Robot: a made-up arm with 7 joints. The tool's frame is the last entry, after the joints. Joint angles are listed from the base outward. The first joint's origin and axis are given. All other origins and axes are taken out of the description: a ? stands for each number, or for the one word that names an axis. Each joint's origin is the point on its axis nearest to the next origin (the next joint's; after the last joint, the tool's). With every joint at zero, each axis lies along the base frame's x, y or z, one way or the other. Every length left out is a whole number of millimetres.
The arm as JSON. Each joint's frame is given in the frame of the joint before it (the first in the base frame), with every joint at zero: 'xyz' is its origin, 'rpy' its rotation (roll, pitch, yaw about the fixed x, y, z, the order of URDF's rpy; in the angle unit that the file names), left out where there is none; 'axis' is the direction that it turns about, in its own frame. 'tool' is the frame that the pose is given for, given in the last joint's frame.
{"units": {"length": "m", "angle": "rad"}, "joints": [
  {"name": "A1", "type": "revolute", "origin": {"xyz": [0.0, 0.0, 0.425]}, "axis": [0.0, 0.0, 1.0]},
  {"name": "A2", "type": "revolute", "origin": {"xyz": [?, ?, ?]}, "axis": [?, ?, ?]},
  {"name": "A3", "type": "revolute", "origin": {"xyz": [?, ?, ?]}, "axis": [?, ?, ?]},
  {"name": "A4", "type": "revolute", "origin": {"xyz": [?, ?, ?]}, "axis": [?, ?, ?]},
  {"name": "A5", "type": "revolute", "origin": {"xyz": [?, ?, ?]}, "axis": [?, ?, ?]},
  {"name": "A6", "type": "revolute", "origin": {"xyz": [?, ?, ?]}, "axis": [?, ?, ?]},
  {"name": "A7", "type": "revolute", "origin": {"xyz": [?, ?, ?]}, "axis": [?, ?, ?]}
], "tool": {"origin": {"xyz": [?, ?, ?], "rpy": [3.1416, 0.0, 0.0]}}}
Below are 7 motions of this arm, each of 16 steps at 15 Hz.
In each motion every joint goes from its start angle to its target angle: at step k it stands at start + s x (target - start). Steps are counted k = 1, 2, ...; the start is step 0. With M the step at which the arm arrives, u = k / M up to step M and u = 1 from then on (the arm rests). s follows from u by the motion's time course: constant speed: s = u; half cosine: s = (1 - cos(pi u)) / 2; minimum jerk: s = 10 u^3 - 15 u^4 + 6 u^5.
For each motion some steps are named. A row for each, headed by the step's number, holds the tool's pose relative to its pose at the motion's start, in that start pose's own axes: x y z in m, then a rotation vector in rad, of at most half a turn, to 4 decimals.
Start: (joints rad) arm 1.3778 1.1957 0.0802 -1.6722 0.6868 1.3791 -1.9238
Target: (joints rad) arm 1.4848 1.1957 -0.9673 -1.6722 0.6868 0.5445 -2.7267
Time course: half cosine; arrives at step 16
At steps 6, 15, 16:
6: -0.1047 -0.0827 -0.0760 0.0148 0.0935 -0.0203
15: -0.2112 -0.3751 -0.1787 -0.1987 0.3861 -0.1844
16: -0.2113 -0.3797 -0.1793 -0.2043 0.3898 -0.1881

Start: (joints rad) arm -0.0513 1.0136 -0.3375 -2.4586 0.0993 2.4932 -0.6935
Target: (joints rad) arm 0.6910 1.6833 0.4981 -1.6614 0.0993 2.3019 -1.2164
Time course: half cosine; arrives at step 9
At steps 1, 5, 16:
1: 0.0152 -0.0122 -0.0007 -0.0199 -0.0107 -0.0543
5: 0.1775 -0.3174 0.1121 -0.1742 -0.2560 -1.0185
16: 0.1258 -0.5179 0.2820 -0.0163 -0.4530 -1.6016

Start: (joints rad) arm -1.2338 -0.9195 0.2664 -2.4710 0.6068 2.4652 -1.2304
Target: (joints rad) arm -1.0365 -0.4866 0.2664 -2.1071 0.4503 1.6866 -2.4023
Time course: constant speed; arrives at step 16
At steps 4, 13, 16:
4: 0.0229 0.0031 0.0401 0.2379 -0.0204 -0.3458
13: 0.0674 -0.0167 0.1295 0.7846 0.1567 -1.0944
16: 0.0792 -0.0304 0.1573 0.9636 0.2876 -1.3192

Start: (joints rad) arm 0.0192 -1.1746 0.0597 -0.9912 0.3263 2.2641 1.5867
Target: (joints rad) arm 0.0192 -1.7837 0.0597 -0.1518 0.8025 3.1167 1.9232
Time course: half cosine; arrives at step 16
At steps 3, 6, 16:
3: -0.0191 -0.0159 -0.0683 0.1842 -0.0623 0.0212
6: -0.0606 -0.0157 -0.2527 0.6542 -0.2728 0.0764
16: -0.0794 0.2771 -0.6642 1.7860 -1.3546 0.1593

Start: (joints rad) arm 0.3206 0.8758 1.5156 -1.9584 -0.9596 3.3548 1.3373
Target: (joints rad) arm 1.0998 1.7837 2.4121 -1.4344 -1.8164 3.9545 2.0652
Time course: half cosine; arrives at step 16
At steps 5, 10, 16:
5: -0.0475 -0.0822 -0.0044 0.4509 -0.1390 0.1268
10: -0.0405 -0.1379 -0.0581 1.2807 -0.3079 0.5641
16: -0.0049 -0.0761 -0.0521 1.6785 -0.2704 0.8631

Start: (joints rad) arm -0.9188 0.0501 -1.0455 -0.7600 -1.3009 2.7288 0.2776
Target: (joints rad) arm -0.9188 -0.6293 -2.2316 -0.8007 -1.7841 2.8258 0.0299
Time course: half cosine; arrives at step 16
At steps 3, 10, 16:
3: -0.0411 0.0383 0.0228 -0.0960 -0.0658 -0.0731
10: -0.4238 0.2918 0.0312 -0.4758 -0.7725 -0.6227
16: -0.6322 0.3651 -0.0828 -0.4036 -1.2221 -0.8889

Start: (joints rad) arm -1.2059 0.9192 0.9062 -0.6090 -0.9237 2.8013 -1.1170
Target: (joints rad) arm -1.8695 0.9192 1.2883 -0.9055 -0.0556 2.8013 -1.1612
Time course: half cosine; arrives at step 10
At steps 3, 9, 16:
3: -0.0675 0.0164 -0.0011 0.0274 0.0071 0.2108
9: -0.2961 0.0502 -0.0626 -0.0156 0.1021 0.9678
16: -0.3022 0.0506 -0.0657 -0.0200 0.1074 0.9902

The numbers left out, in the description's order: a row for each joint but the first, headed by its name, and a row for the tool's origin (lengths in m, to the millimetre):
A2: xyz 0.0 0.0 0.0, axis 0.0 1.0 0.0
A3: xyz 0.0 0.0 0.229, axis 0.0 0.0 1.0
A4: xyz 0.116 0.0 0.0, axis 0.0 -1.0 0.0
A5: xyz -0.076 0.0 0.354, axis 0.0 0.0 1.0
A6: xyz 0.0 0.0 0.0, axis 0.0 -1.0 0.0
A7: xyz 0.095 0.0 0.0, axis 0.0 0.0 -1.0
tool: xyz 0.0 0.0 0.0

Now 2 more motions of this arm.
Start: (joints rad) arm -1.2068 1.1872 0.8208 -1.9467 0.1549 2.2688 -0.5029
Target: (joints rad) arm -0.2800 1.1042 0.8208 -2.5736 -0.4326 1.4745 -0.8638
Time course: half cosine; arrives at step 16
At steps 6, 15, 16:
6: -0.0505 -0.0820 0.2059 0.0242 -0.7080 -0.3173
15: -0.4100 -0.1275 0.4013 0.1497 -2.3412 -0.6576
16: -0.4153 -0.1268 0.4007 0.1513 -2.3647 -0.6570

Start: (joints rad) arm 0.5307 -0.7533 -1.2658 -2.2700 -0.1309 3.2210 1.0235
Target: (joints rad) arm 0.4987 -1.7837 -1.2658 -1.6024 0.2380 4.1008 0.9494
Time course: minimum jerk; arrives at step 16
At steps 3, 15, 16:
3: 0.0179 -0.0072 -0.0158 0.0899 0.0347 0.0541
15: 0.2774 0.2322 -0.2608 1.2272 1.1707 1.4065
16: 0.2775 0.2332 -0.2610 1.2279 1.1743 1.4102

